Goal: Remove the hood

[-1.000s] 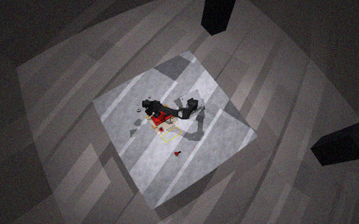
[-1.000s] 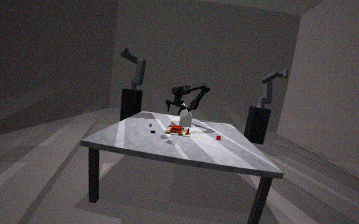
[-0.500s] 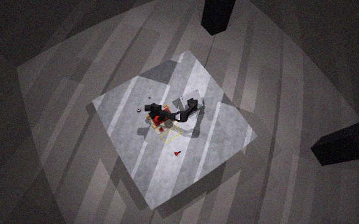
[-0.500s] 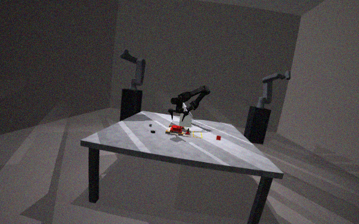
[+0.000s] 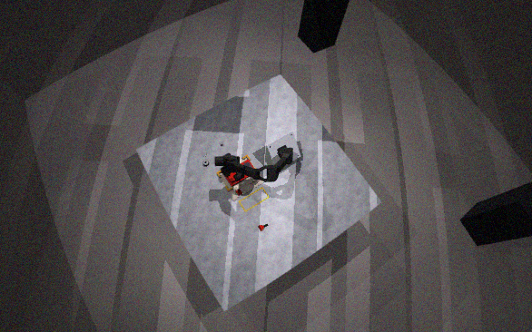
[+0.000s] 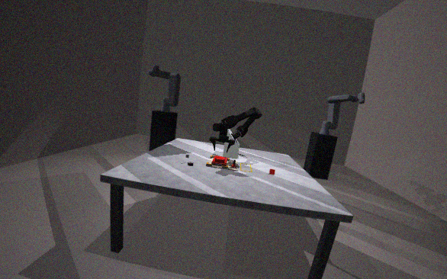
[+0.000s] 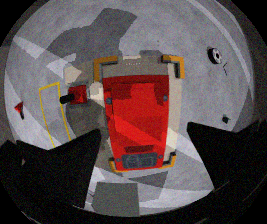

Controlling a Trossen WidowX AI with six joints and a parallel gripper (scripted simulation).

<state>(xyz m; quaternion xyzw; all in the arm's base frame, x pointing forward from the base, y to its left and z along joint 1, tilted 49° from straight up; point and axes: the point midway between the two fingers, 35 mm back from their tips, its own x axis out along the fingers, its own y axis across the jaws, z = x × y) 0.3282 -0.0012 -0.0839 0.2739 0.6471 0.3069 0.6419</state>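
My gripper tip is 6 cm above the red hood. From my gripper tip the other things lie so: toy car wheel: 19 cm to the right, 12 cm ahead, 9 cm below.
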